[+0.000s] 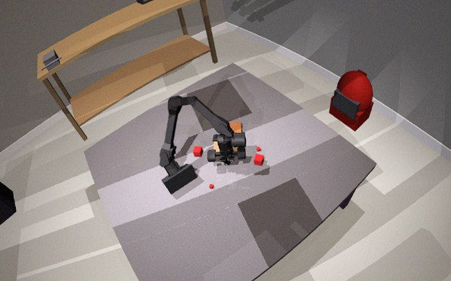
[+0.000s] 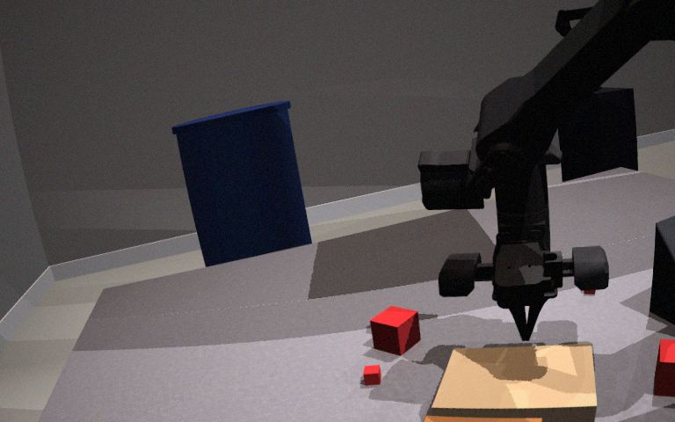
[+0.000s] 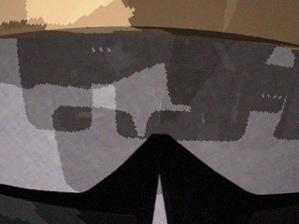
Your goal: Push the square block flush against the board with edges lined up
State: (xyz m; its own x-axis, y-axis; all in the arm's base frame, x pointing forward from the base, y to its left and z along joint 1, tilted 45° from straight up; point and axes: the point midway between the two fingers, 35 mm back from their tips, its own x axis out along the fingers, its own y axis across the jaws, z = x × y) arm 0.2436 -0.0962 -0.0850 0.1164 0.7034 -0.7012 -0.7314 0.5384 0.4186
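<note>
Now: the tan board 7 cm ahead of my gripper tip, 8 cm to the left of it and 1 cm above it. Also, from my gripper tip: orange square block 17 cm ahead, 15 cm to the left, 1 cm above.
</note>
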